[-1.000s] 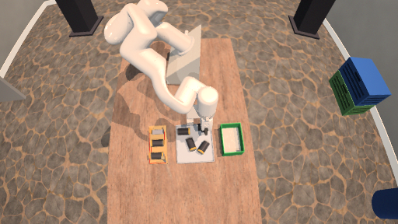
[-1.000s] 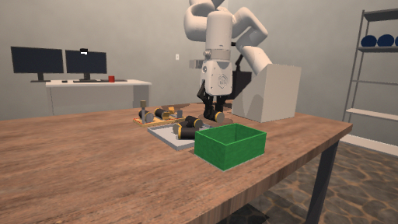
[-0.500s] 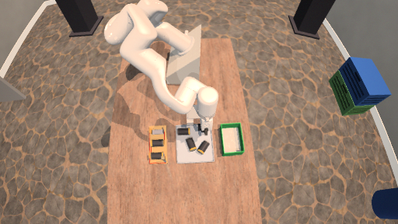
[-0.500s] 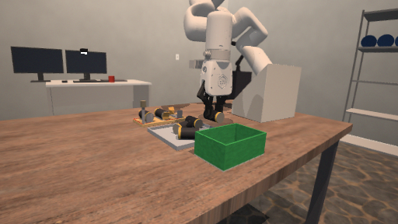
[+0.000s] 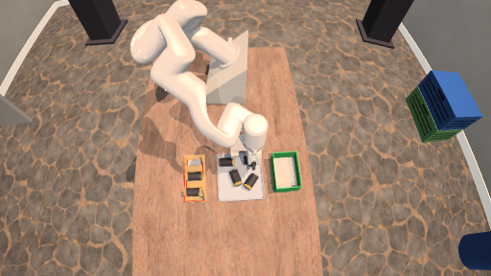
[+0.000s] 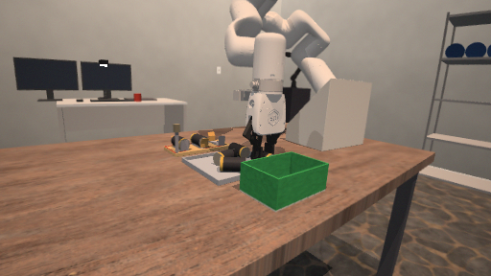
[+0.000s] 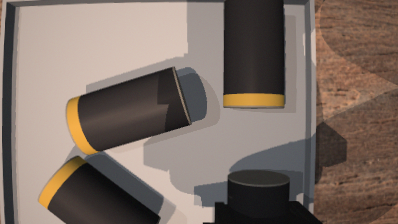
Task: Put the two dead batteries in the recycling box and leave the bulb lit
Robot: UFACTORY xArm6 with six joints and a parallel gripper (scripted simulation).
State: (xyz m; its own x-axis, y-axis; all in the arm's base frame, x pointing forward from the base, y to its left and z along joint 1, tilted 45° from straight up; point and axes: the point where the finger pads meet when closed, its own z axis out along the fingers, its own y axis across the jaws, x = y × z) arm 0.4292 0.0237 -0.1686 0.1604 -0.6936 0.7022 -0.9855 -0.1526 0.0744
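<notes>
The grey tray is 70 mm ahead of my hand, 40 mm to the right of it and 40 mm below it. From my hand the other things lie so: green recycling box 140 mm to the left, 40 mm ahead, 20 mm below.
</notes>
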